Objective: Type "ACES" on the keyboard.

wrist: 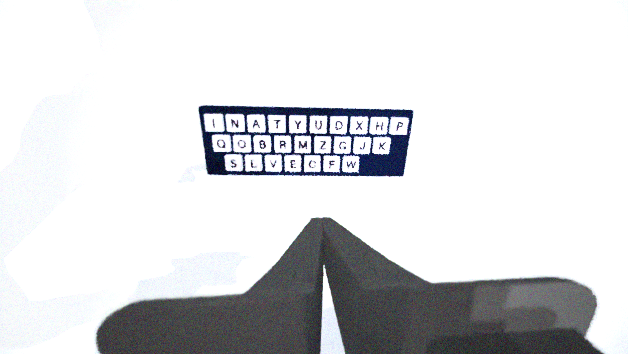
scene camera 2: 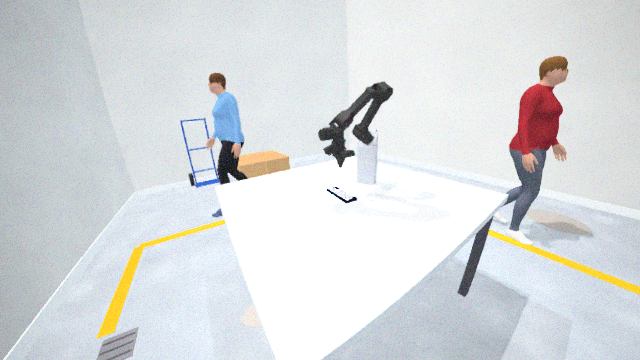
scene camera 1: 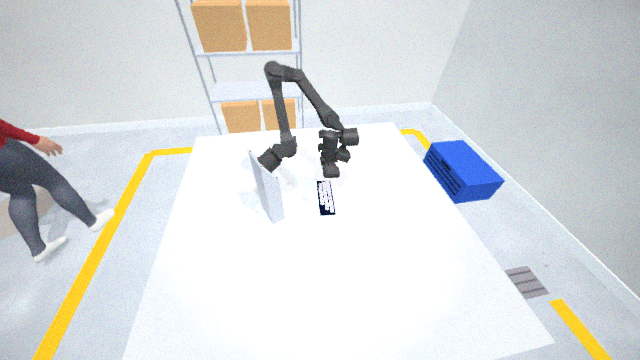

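Where they show: gripper, fingertip midpoint: [wrist: 320,226] [scene camera 2: 340,167]; arm's base, link origin: [scene camera 2: 367,138] [scene camera 1: 264,165].
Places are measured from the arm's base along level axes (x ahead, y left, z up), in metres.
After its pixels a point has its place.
Observation:
A dark blue keyboard [scene camera 1: 326,198] @(x 0.216, y 0.125, z -0.267 m) [scene camera 2: 342,194] @(x 0.207, y 0.171, z -0.267 m) [wrist: 382,166] @(x 0.212, y 0.060, z -0.272 m) with white letter keys lies flat on the white table. In the wrist view its letters read upright: the A key [wrist: 256,124] @(x 0.211, y 0.195, z -0.267 m) is in the top row, and the S key [wrist: 233,163] @(x 0.166, y 0.206, z -0.266 m), the E key [wrist: 292,163] @(x 0.185, y 0.151, z -0.267 m) and the C key [wrist: 312,163] @(x 0.192, y 0.132, z -0.267 m) are in the bottom row. My gripper [scene camera 1: 331,176] @(x 0.207, y 0.138, z -0.123 m) [scene camera 2: 340,165] @(x 0.207, y 0.138, z -0.123 m) [wrist: 320,226] @(x 0.207, y 0.138, z -0.123 m) is shut and empty, pointing down above the table. In the wrist view its tips show below the keyboard's bottom edge, nearest the C and E columns, apart from the keys.
A white upright panel [scene camera 1: 267,190] @(x 0.028, y -0.059, z -0.066 m) [scene camera 2: 367,162] @(x 0.010, y 0.027, z -0.140 m) stands beside the keyboard at the arm's base. The white table [scene camera 1: 320,280] @(x 0.278, y -0.241, z -0.283 m) [scene camera 2: 320,260] @(x 0.399, y 0.628, z -0.283 m) carries both. A blue box [scene camera 1: 465,170], a shelf rack [scene camera 1: 250,53] and a person in red [scene camera 2: 537,120] are beyond the table, as is a person in blue [scene camera 2: 227,117].

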